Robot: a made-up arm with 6 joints. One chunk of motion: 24 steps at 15 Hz.
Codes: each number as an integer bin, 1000 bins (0 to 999) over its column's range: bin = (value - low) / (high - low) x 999, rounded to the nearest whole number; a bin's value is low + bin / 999 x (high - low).
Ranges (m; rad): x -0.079..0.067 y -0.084..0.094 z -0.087..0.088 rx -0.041..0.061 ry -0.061..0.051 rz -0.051..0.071
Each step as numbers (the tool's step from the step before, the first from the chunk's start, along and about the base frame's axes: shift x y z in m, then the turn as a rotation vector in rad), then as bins.
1 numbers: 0.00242 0.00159 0.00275 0.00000 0.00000 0.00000
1 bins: 557 480 512 402 544 418
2 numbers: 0.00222 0.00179 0.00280 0.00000 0.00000 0.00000
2 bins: 556 481 513 402 544 418
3 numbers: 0.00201 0.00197 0.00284 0.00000 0.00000 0.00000
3 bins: 554 482 513 402 544 418
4 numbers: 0.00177 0.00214 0.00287 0.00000 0.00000 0.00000
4 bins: 553 483 513 402 544 418
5 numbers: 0.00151 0.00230 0.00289 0.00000 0.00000 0.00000
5 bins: 551 484 513 402 544 418
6 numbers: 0.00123 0.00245 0.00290 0.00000 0.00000 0.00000
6 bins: 549 485 513 402 544 418
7 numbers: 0.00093 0.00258 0.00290 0.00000 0.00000 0.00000
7 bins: 547 486 513 402 544 418
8 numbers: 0.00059 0.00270 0.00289 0.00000 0.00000 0.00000
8 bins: 545 487 513 402 544 418
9 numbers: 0.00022 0.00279 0.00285 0.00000 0.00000 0.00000
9 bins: 542 487 513 402 544 418
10 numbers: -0.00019 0.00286 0.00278 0.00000 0.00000 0.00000
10 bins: 539 487 513 402 544 418
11 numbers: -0.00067 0.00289 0.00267 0.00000 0.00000 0.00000
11 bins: 536 488 512 402 544 418
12 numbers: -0.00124 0.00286 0.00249 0.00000 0.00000 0.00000
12 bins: 532 487 511 402 544 418
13 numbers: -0.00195 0.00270 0.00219 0.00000 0.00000 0.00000
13 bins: 527 487 509 402 544 418
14 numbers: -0.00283 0.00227 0.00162 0.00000 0.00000 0.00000
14 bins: 521 484 506 402 544 418
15 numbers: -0.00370 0.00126 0.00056 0.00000 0.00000 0.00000
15 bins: 515 479 500 402 544 418
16 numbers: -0.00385 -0.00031 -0.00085 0.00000 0.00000 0.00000
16 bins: 514 470 492 402 544 418
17 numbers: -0.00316 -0.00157 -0.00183 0.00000 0.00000 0.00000
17 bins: 519 463 486 402 544 418
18 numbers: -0.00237 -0.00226 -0.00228 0.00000 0.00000 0.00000
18 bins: 524 459 484 402 544 418
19 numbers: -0.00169 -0.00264 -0.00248 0.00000 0.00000 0.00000
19 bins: 529 457 482 402 544 418
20 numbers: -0.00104 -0.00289 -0.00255 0.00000 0.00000 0.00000
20 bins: 533 455 482 402 544 418
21 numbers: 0.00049 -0.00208 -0.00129 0.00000 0.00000 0.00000
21 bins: 544 460 489 402 544 418
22 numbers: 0.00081 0.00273 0.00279 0.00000 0.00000 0.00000
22 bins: 546 487 513 402 544 418
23 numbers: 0.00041 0.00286 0.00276 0.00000 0.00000 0.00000
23 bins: 543 487 512 402 544 418
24 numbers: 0.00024 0.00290 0.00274 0.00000 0.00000 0.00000
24 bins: 542 488 512 402 544 418
